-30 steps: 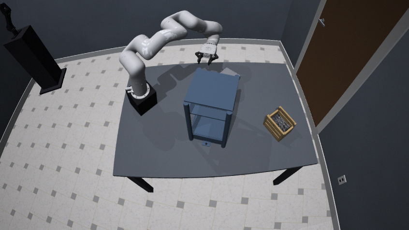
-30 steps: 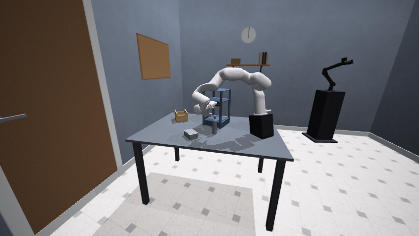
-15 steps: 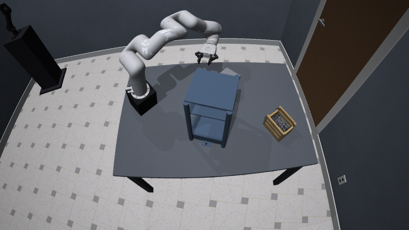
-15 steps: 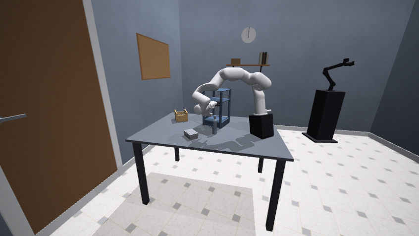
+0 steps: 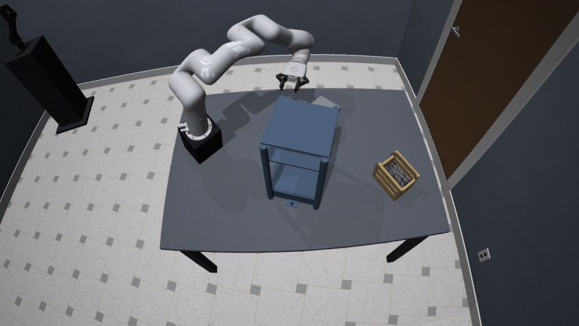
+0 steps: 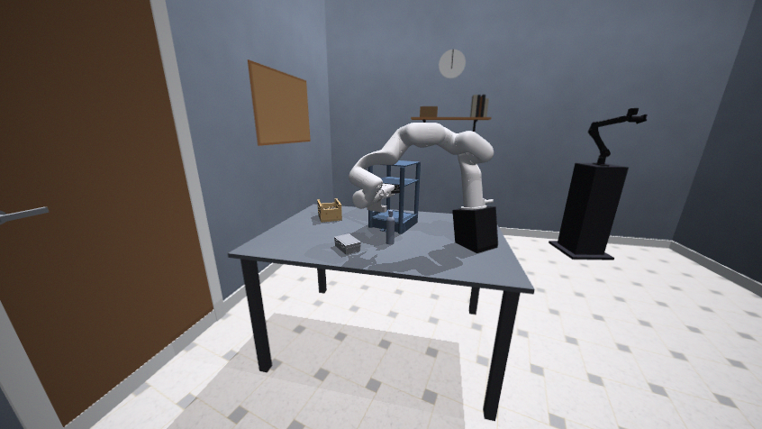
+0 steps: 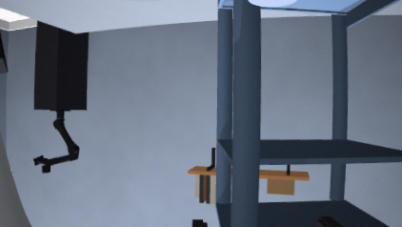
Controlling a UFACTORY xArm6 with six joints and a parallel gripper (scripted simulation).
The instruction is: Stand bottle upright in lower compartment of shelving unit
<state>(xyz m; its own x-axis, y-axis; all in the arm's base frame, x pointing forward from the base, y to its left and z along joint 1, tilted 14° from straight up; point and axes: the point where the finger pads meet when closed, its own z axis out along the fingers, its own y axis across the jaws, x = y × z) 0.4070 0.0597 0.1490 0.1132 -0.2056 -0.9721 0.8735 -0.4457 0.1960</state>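
My gripper is now 180 mm above the bottle. Round my hand: grey box (270 mm below, 210 mm ahead, 70 mm to the left); wooden crate (410 mm to the right, 400 mm ahead, 250 mm below); blue shelving unit (290 mm to the right, 100 mm below, 30 mm behind).
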